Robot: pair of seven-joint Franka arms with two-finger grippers.
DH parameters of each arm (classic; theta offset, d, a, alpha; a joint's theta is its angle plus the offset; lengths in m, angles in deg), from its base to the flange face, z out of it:
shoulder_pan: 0 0.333 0 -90
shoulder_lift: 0 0 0 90
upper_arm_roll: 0 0.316 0.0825 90
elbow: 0 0 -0.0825 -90
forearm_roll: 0 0.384 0 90
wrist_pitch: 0 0 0.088 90
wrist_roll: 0 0.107 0 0
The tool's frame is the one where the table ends.
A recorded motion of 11 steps. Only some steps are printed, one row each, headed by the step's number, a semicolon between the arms.
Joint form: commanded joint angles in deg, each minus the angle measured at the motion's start. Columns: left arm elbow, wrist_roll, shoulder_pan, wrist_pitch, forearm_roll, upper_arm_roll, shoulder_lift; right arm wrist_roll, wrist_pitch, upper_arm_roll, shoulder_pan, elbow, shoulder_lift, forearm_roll.
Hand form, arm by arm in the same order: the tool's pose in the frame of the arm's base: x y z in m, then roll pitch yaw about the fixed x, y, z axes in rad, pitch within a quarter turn. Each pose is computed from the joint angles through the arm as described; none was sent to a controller.
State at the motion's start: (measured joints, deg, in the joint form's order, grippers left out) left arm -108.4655 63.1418 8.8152 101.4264 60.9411 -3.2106 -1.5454; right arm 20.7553 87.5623 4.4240 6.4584 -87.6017 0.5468 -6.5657
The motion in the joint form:
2: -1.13 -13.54 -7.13 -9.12 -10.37 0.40 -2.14; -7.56 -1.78 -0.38 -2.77 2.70 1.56 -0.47
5: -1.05 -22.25 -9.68 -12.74 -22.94 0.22 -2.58; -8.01 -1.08 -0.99 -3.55 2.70 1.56 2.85
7: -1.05 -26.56 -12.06 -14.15 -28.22 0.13 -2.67; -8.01 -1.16 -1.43 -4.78 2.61 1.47 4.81
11: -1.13 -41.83 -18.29 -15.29 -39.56 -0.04 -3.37; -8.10 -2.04 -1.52 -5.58 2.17 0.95 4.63
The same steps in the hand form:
2: 0.5261 0.0689 0.5395 -2.6998 0.8167 -0.8417; 0.5557 0.0606 0.6402 3.0200 -0.0071 -0.1027
5: 0.5147 0.0319 0.5264 -2.8014 0.6489 -0.7502; 0.5577 0.0540 0.6406 3.0786 -0.0050 -0.1153
7: 0.5099 0.0032 0.5207 -2.8472 0.5887 -0.7234; 0.5581 0.0416 0.6405 3.1112 0.0039 -0.1427
11: 0.4955 -0.0706 0.5156 -2.8979 0.4356 -0.5750; 0.5542 0.0324 0.6406 3.1046 0.0168 -0.1574

